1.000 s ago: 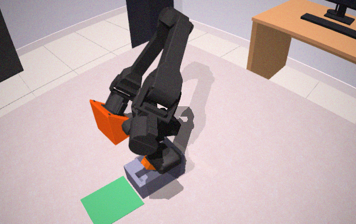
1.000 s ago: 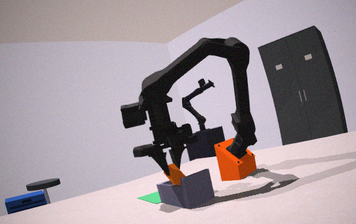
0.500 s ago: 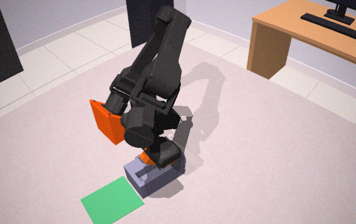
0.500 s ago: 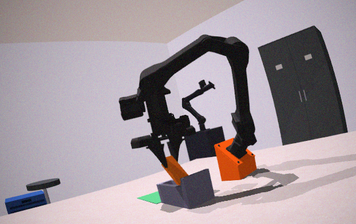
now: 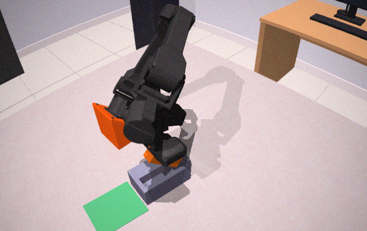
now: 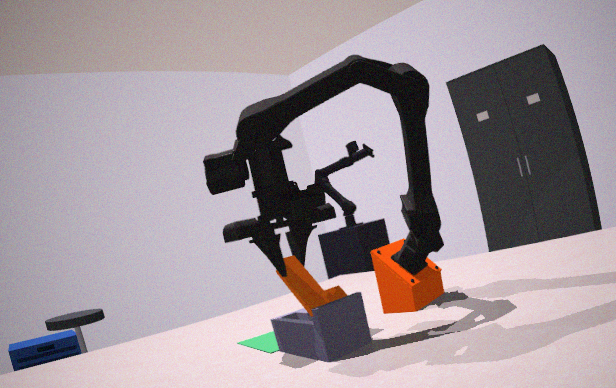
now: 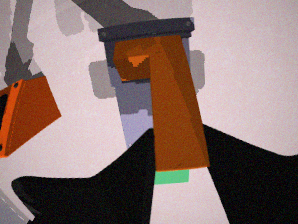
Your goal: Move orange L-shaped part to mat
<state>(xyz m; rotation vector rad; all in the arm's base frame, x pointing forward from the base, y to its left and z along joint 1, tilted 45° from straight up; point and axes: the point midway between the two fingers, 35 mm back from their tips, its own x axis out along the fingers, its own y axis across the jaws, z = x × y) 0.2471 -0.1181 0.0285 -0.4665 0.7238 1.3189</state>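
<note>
My gripper tip is now 15 cm above the green mat, 14 cm to the left of it and 5 cm past it. Also, from my gripper tip: orange L-shaped part: 3 cm to the left, 3 cm below, 1 cm behind.
</note>
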